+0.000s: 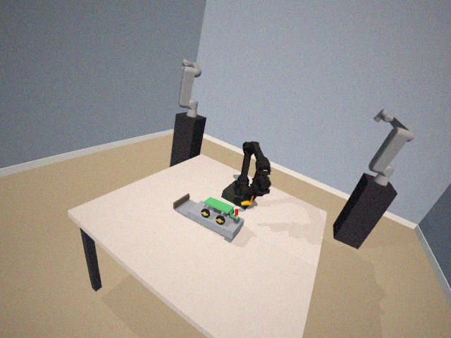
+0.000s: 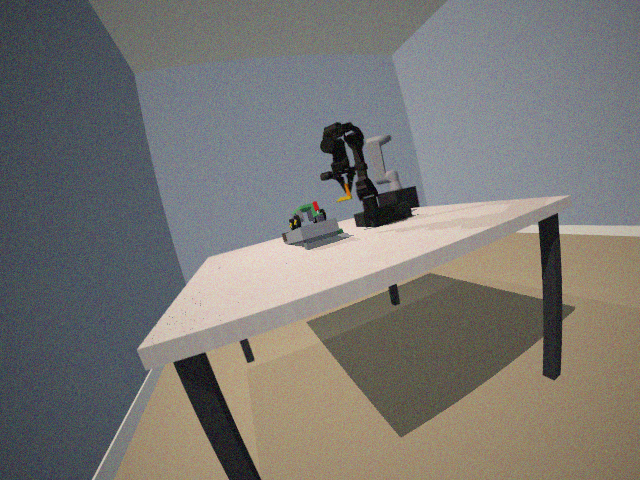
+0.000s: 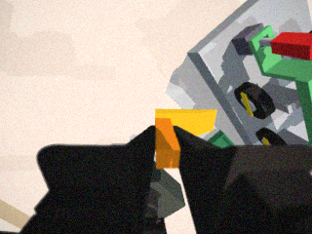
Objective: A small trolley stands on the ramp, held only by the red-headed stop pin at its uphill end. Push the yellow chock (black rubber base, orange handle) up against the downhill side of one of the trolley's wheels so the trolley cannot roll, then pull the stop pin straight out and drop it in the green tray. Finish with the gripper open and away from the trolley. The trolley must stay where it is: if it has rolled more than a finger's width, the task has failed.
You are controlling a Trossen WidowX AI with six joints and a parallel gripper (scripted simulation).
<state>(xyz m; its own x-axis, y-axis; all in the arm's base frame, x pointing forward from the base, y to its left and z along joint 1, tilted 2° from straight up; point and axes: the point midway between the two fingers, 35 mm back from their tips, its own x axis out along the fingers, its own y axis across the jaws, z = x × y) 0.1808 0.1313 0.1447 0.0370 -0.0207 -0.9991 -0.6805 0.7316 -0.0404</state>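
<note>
My gripper tip is now 2 cm to the left of the yellow chock, 1 cm short of it and 1 cm above it. Also, from my gripper tip: red-headed stop pin 14 cm ahead, 4 cm below, 3 cm to the right; then brown end wall 41 cm to the right, 15 cm below, 12 cm ahead; then green trolley 15 cm ahead, 14 cm to the right, 6 cm below.
</note>
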